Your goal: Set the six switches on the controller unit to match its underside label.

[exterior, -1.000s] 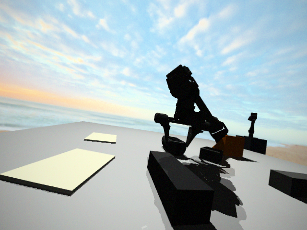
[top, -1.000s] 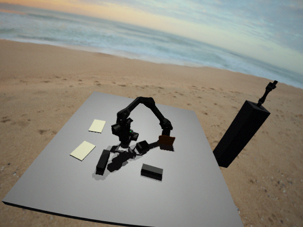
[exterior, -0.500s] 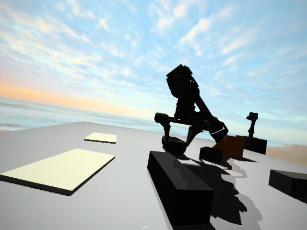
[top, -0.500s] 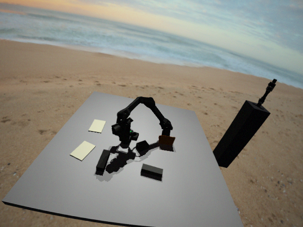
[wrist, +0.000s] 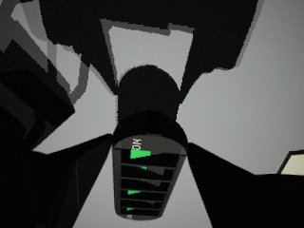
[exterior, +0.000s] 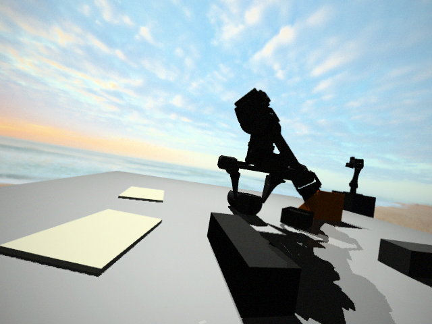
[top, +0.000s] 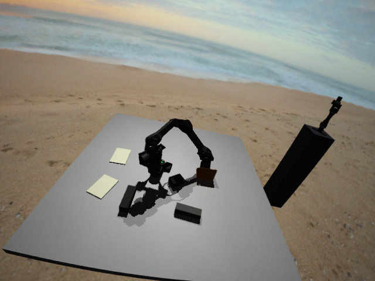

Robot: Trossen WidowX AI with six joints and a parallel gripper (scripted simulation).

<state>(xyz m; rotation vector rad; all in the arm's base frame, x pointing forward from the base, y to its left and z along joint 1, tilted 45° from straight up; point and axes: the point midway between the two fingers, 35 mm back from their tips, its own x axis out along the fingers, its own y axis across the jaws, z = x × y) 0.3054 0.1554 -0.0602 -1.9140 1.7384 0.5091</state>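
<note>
The small dark block lies 140 mm behind my gripper tip and 20 mm below it. Round my gripper tip: long black block 220 mm to the left, 80 mm ahead, 20 mm below; grey block 240 mm behind, 200 mm to the left, 20 mm below.
</note>
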